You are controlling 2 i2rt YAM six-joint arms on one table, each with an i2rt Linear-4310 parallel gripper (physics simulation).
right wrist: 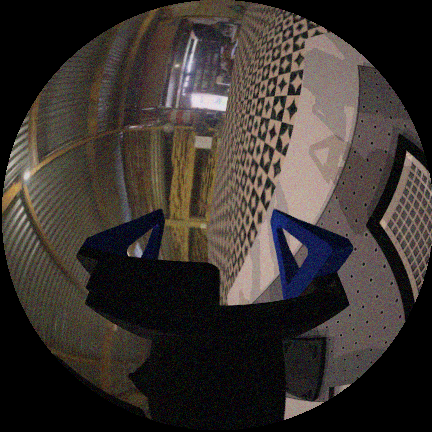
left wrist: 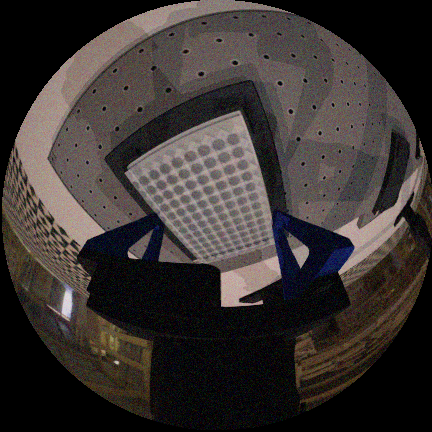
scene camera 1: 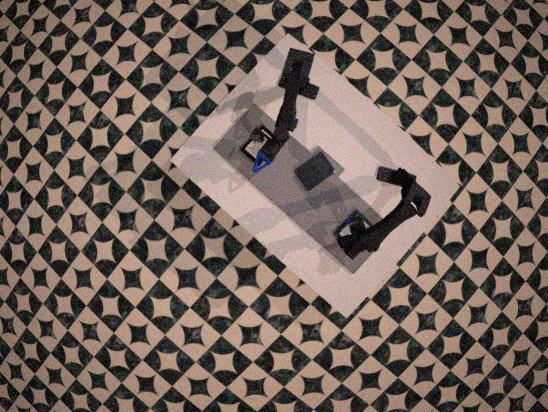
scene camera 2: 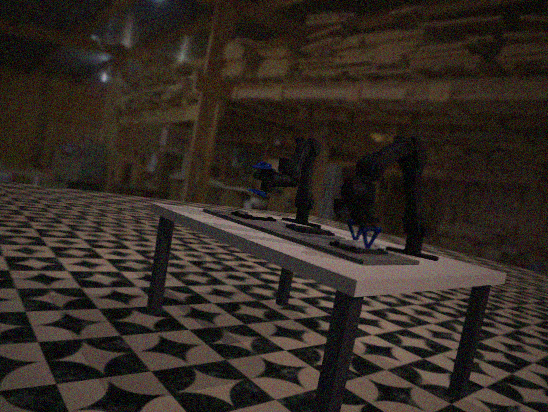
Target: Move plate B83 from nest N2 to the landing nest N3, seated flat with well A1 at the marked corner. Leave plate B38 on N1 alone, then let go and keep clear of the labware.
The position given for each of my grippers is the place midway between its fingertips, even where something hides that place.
Note:
My right gripper (right wrist: 217, 214) is open, holding nothing. Also in view: my left gripper (left wrist: 217, 215) and a dark holder (left wrist: 243, 96).

